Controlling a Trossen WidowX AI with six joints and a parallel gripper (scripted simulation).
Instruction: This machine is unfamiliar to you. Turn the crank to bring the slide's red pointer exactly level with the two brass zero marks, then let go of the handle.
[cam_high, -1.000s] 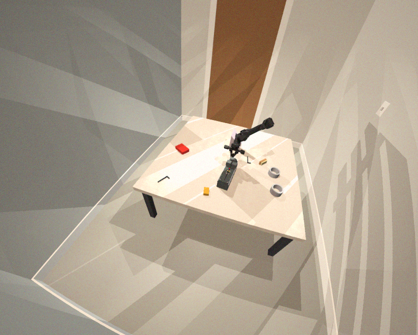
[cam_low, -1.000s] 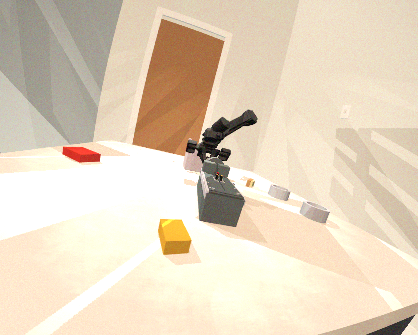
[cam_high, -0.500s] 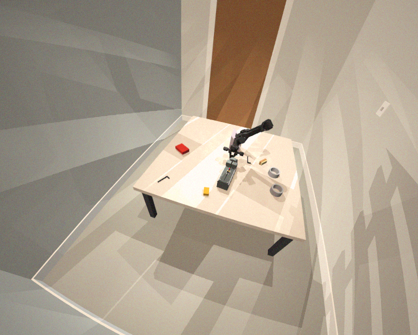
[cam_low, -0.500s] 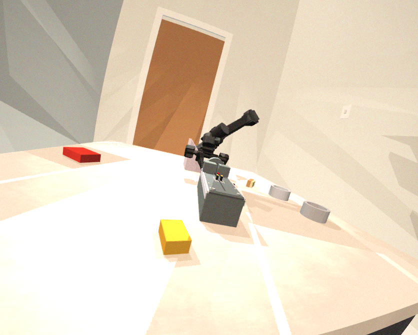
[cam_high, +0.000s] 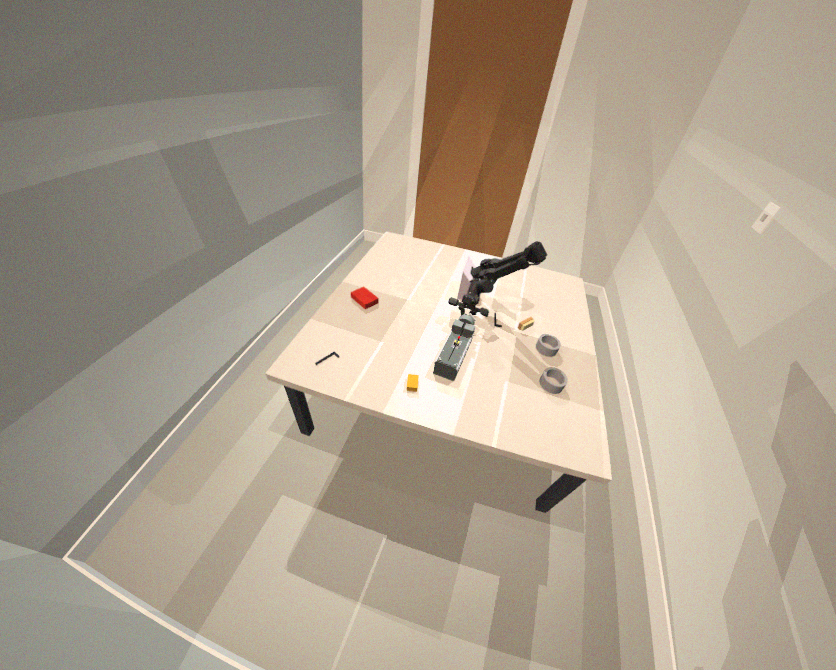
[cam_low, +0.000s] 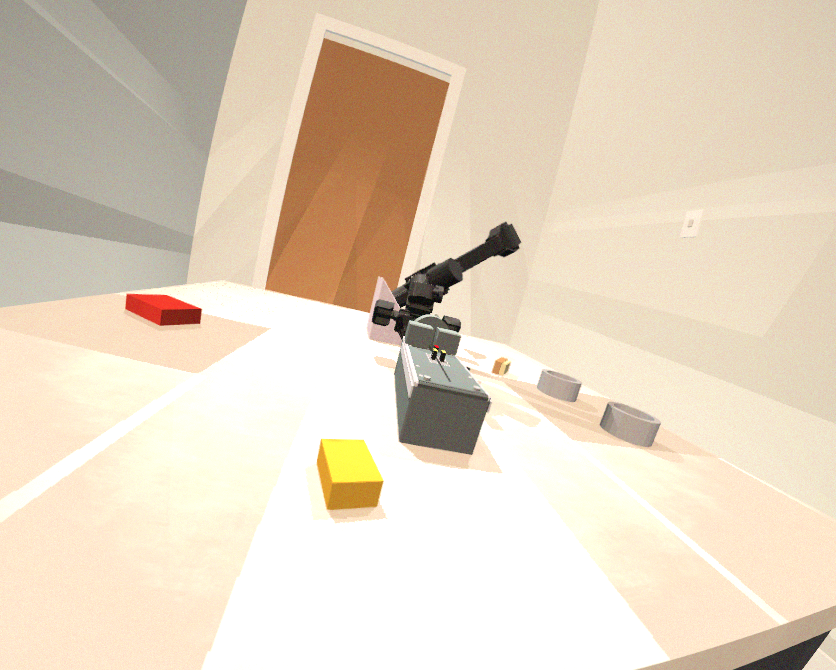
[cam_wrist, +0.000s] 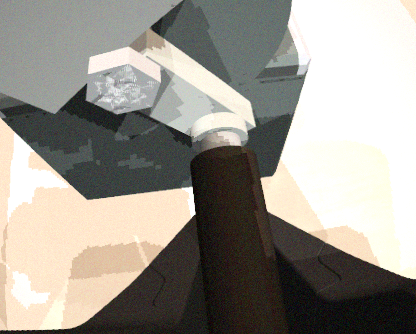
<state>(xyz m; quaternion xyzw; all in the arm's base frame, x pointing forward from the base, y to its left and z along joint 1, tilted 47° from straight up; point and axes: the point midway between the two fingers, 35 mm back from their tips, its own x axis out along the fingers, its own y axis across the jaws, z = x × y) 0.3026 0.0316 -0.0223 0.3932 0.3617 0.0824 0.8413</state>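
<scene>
Now: the red pointer 14 cm ahead of my gripper tip and 4 cm above it. The rest, counted from my gripper tip: dark brown crank handle (3 cm above, 2 cm behind); then yellow block (36 cm ahead, 13 cm to the right, 3 cm below); then tan block (30 cm to the left, 14 cm behind, 2 cm below).
</scene>
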